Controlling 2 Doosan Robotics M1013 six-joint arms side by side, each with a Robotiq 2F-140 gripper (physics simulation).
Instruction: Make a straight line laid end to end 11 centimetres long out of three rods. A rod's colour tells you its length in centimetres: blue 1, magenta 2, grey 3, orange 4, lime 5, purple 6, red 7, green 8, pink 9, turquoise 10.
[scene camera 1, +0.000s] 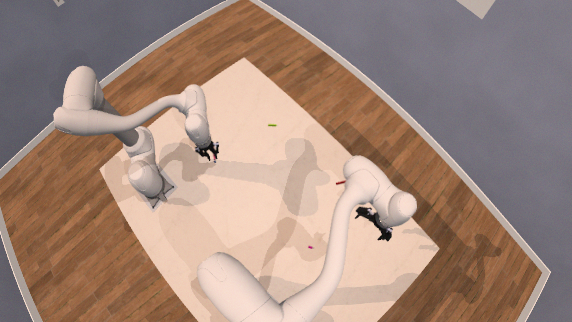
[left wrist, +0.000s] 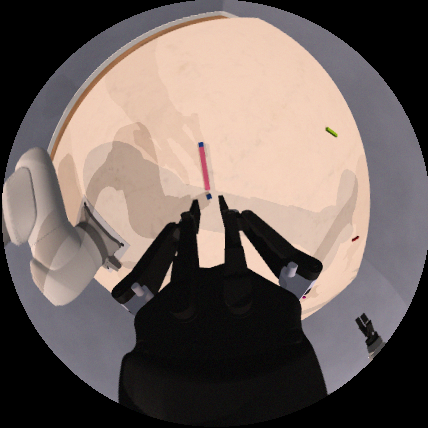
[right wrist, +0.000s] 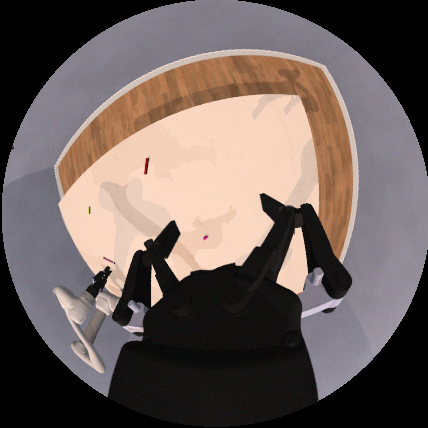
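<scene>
A long pink rod lies on the pale table top. One blue rod meets its far end in the left wrist view, in line with it. Another blue rod lies at its near end, with a narrow gap between them. My left gripper is open and empty, its fingertips beside and just short of the near blue rod. In scene camera 1 the left fingers mostly hide the row. My right gripper is wide open and empty, above the table's right part in scene camera 1.
A lime rod lies near the upper middle in scene camera 1. A red rod lies partly under the right arm there. A short magenta rod lies lower, left of that arm.
</scene>
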